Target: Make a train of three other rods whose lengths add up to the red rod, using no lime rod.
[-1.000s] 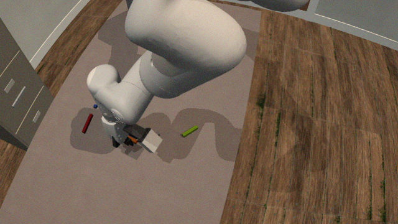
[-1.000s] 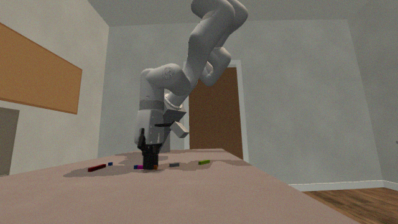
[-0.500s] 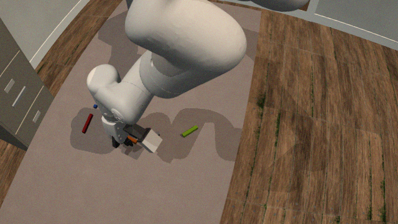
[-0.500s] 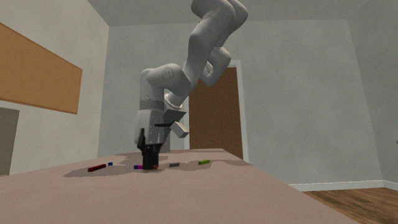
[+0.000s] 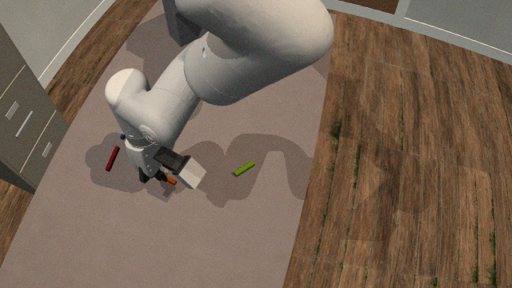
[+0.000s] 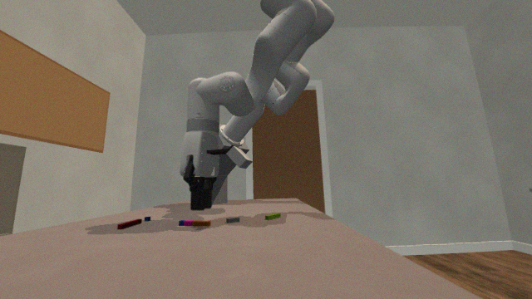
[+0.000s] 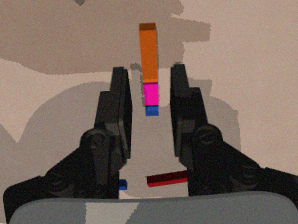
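My hand is 50 mm above the orange rod. Also, from my hand: grey rod (60 mm to the left, 50 mm below, 50 mm behind); magenta rod (50 mm below, 30 mm to the right); red rod (170 mm to the right, 50 mm below, 20 mm ahead).
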